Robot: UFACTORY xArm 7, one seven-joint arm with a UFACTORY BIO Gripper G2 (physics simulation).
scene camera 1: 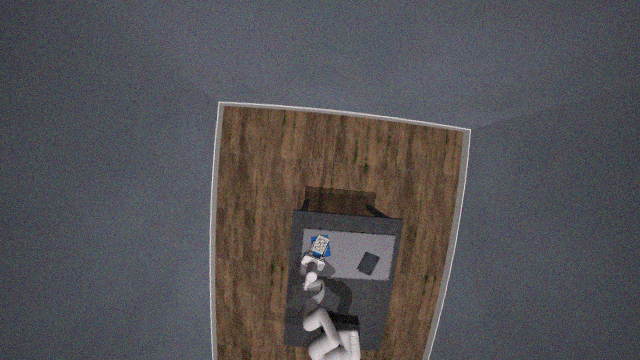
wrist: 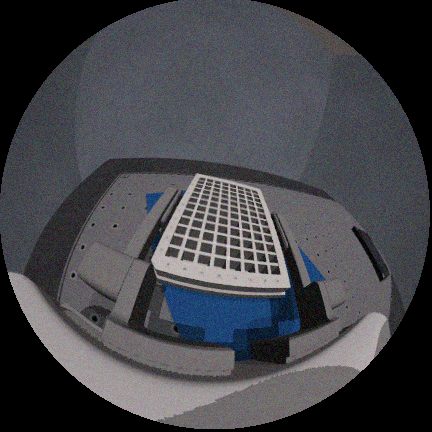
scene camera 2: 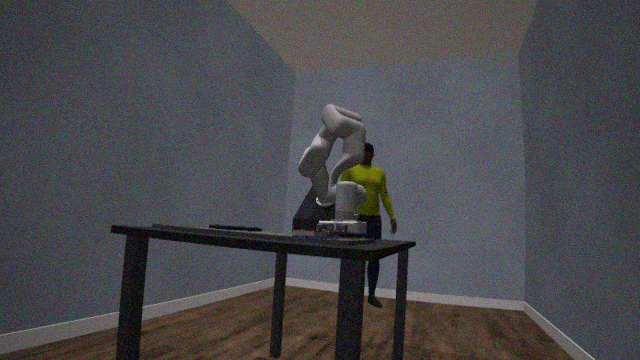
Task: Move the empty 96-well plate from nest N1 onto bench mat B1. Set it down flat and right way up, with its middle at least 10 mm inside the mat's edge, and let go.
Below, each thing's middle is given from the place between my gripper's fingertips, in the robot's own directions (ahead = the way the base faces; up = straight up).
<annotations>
My gripper is now 3 cm past the blue bench mat B1 [wrist: 235, 322], 1 cm to the left of it and 1 cm above it.
</annotations>
